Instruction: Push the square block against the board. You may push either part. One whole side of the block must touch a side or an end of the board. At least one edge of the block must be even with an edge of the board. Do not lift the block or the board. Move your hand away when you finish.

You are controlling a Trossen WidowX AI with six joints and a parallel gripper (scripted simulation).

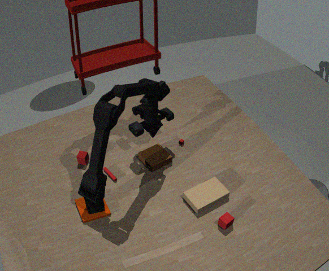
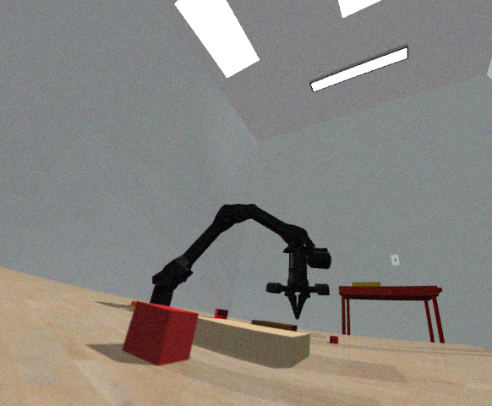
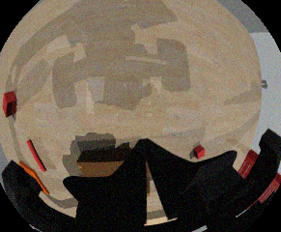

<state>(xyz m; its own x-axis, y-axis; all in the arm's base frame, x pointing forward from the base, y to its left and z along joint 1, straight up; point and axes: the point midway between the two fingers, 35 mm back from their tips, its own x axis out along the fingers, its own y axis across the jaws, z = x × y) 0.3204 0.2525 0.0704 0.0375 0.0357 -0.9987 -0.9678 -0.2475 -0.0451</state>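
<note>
The brown square block lies 90 mm to the right of my gripper tip, 30 mm below it and 20 mm behind it. The rest, counted from my gripper tip: tiny red cube 120 mm ahead, 40 mm to the right, 40 mm below; then beige board 350 mm to the right, 80 mm ahead, 30 mm below; then red bar 220 mm behind, 110 mm to the right, 40 mm below.
</note>
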